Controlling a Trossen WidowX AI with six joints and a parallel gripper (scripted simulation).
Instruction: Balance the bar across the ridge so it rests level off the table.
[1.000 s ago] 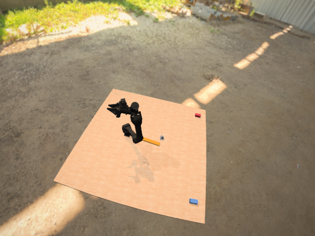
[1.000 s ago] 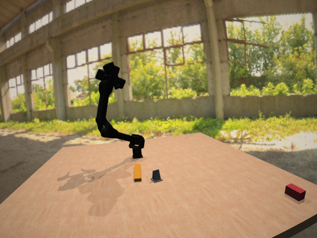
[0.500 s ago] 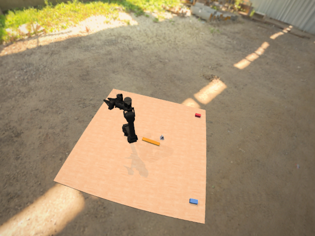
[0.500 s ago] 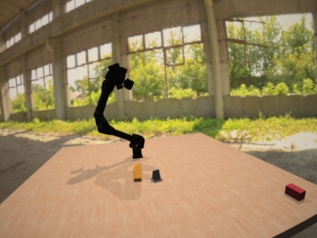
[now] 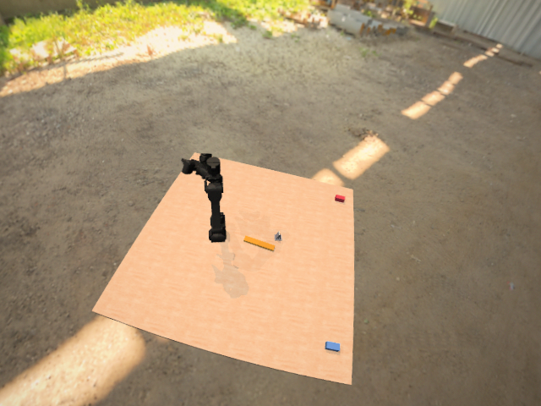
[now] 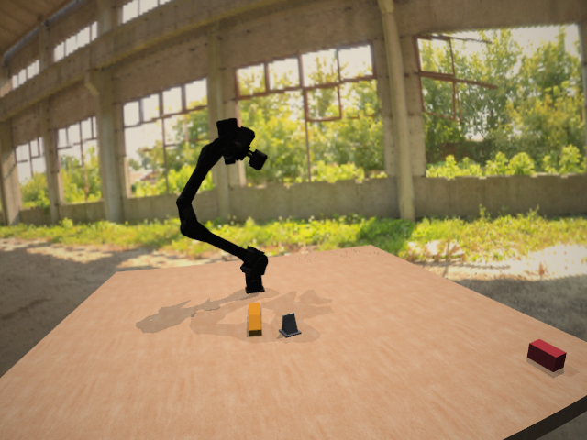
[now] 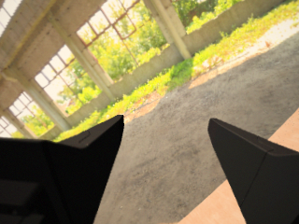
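Now: gripper tip 42 cm short of the orange bar, 6 cm to the left of it and 48 cm above it. The rest, counted from my gripper tip: blue block 90 cm ahead, 53 cm to the right, 47 cm below; red block 90 cm ahead, 47 cm to the left, 47 cm below.
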